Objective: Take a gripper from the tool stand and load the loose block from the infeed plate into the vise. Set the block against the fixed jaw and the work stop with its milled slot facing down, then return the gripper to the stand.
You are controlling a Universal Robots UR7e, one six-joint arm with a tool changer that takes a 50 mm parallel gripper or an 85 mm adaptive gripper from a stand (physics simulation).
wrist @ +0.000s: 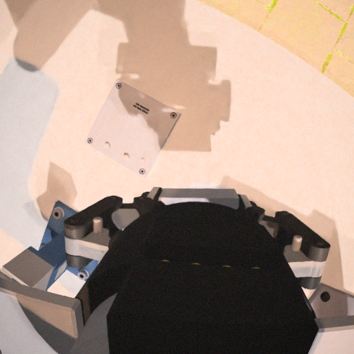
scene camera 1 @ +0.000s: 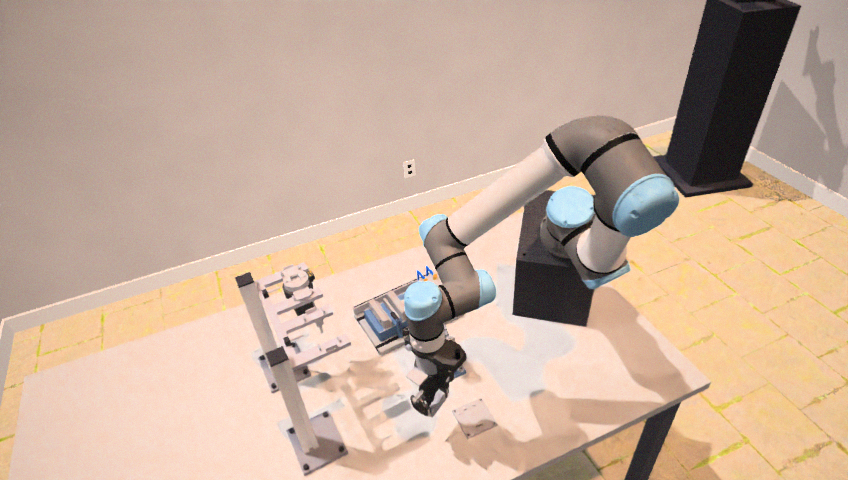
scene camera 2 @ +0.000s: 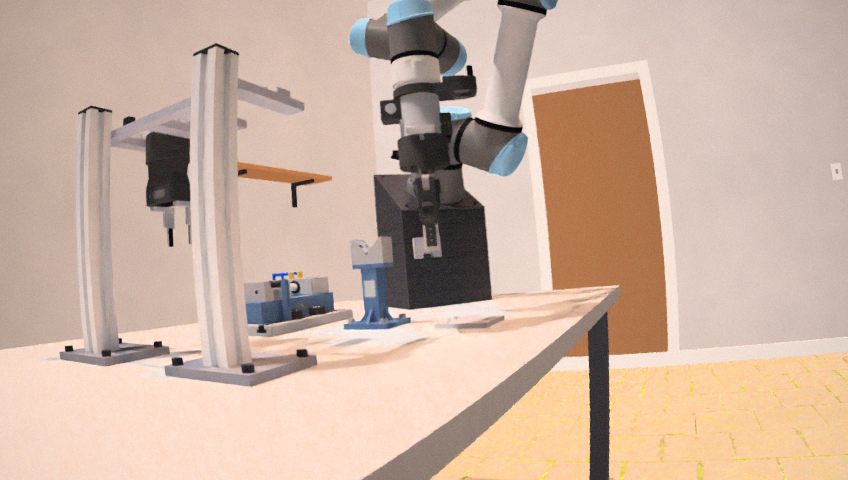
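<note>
My adaptive gripper (scene camera 1: 432, 398) (scene camera 2: 430, 235) (wrist: 199, 201) is shut on the light grey block (scene camera 1: 439, 402) (scene camera 2: 418, 247) (wrist: 215, 196) and holds it in the air. In the wrist view the gripper body hides much of the block; I cannot tell which way its slot faces. The infeed plate (scene camera 1: 474, 418) (scene camera 2: 476, 321) (wrist: 132, 125) lies bare on the table below. The blue vise (scene camera 1: 378, 321) (scene camera 2: 288, 307) is partly hidden behind the arm in scene camera 1. The tool stand (scene camera 1: 296, 404) (scene camera 2: 215, 208) has the other gripper (scene camera 2: 167, 172) hanging from it.
A blue pedestal (scene camera 2: 374, 291) (wrist: 55, 230) with a V-notched top (scene camera 2: 371, 253) stands between the vise and the infeed plate, close to the held block. The stand's second post (scene camera 1: 260, 321) (scene camera 2: 96, 231) and its forks (scene camera 1: 321, 352) rise at the other side of the vise.
</note>
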